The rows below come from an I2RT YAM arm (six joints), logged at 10 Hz.
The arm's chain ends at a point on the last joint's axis. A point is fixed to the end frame.
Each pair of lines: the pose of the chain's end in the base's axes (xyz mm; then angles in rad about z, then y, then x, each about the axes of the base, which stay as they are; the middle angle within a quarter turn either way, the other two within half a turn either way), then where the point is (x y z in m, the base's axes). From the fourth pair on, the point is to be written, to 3 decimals.
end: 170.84, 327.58, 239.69, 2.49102, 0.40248, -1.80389
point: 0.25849 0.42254 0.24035
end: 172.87, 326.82, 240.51, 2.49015, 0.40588, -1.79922
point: 0.26082 0.42150 0.24172
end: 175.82, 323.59, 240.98, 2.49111, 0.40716, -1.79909
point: 0.26391 0.41814 0.24218
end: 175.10, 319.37, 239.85, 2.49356, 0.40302, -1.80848
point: 0.263 0.414 0.240
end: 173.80, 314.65, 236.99, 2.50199, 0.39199, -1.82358
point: 0.261 0.410 0.235
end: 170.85, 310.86, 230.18, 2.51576, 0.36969, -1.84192
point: 0.256 0.408 0.225
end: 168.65, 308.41, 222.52, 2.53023, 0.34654, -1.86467
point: 0.252 0.407 0.214
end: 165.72, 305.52, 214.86, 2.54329, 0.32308, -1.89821
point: 0.247 0.405 0.202
